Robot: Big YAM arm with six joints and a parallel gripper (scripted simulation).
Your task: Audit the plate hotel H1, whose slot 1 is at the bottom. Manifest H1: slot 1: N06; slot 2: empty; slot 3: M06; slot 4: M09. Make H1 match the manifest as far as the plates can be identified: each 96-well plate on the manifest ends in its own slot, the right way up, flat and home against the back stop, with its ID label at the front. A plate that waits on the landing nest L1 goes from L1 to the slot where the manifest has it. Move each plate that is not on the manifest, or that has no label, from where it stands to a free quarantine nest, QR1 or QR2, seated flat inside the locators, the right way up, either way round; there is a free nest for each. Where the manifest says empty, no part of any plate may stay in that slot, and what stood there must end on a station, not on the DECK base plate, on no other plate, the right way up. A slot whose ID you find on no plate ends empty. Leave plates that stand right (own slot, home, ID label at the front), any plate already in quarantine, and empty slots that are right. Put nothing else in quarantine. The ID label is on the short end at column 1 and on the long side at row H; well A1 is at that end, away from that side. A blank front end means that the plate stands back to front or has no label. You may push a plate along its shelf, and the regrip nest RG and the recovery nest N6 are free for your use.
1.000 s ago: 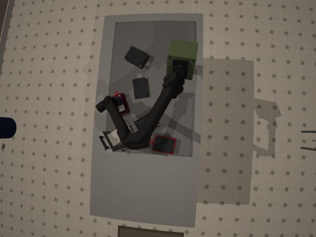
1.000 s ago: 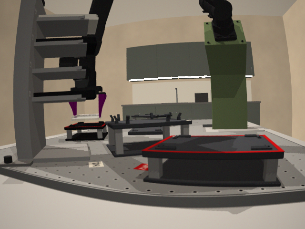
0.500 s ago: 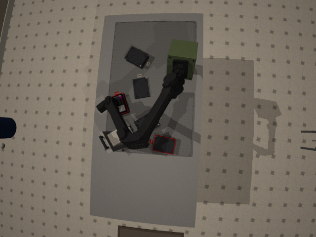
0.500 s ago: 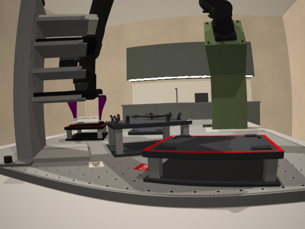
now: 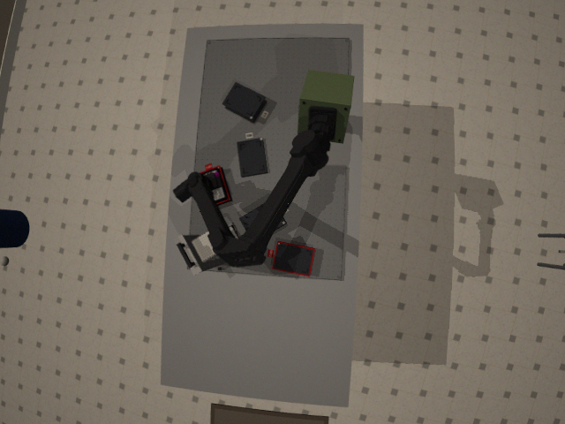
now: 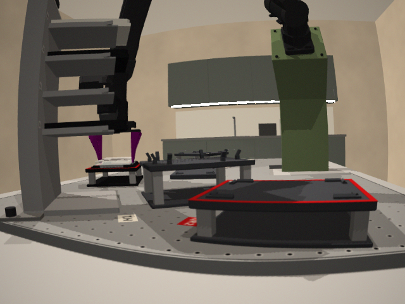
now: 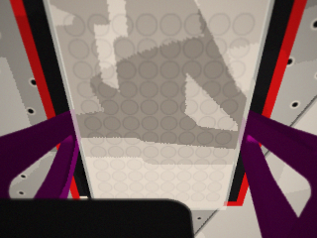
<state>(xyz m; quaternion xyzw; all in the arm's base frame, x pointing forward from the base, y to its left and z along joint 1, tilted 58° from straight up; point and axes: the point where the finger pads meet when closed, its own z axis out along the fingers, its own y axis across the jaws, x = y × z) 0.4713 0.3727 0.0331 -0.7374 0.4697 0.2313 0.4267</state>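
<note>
My gripper is now right at the clear 96-well plate. Round my hand: quarantine nest QR1 (2 cm below); regrip nest RG (25 cm behind, 12 cm to the left); nest N6 (15 cm behind, 16 cm to the right, 5 cm below).
</note>
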